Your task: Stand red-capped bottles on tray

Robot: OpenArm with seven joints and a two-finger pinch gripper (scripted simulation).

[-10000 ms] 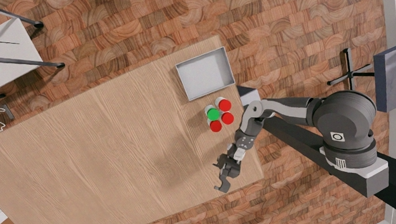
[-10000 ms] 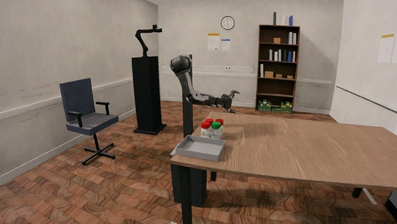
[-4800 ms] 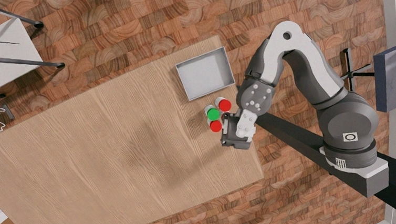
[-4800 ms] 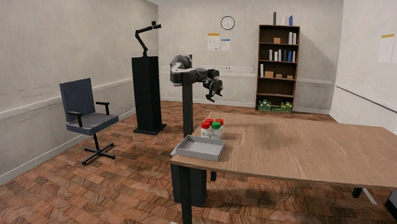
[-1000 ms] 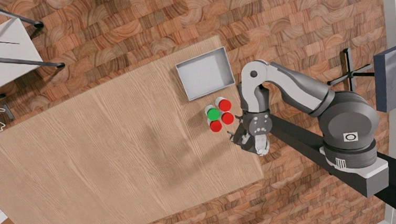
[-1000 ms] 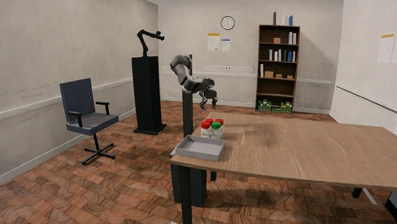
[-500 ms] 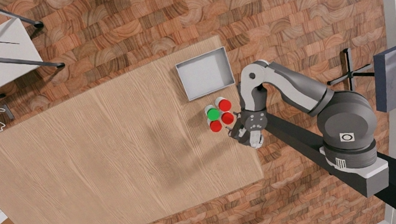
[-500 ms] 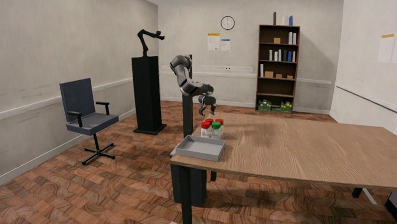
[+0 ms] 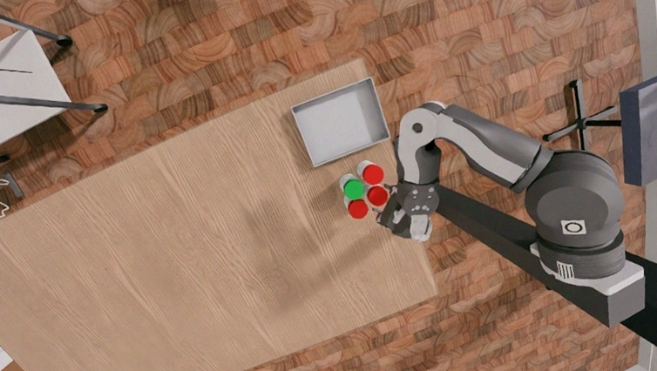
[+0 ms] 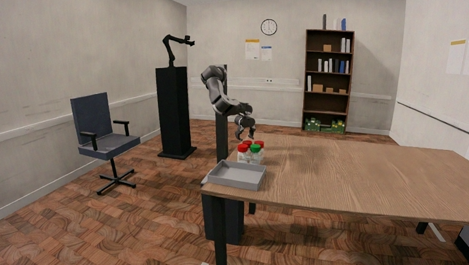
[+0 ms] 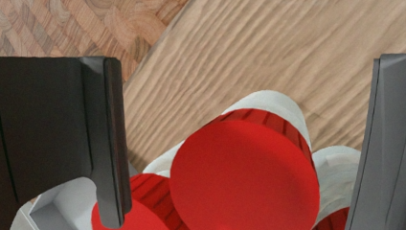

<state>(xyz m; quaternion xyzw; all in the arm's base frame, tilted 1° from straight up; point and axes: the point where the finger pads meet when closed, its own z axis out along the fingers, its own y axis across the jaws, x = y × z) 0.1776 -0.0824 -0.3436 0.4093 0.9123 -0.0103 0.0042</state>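
Now: the green-capped bottle 70 mm below my hand, 70 mm ahead of it and 60 mm to the right of it. The rest, counted from my hand: grey tray: 240 mm to the right, 110 mm below, 20 mm ahead.
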